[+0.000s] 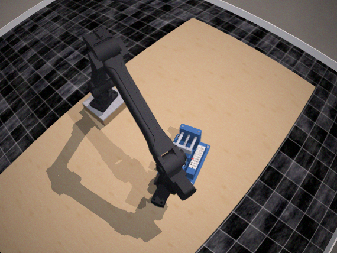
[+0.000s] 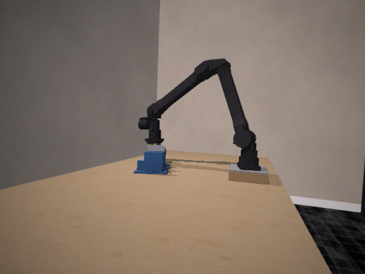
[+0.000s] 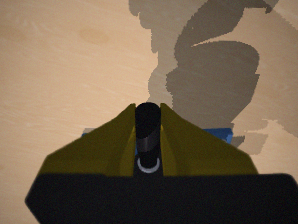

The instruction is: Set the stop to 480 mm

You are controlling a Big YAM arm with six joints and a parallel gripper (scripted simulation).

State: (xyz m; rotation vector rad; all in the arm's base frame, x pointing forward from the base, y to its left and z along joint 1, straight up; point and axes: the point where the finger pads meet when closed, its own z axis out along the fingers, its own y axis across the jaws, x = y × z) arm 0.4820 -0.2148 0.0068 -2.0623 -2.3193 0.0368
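The sliding stop block is 30 mm behind my hand, 150 mm to the left of it and 40 mm above it. Also, from my hand: black handwheel handle: 10 mm to the left; black handwheel: 10 mm behind, 30 mm to the left.
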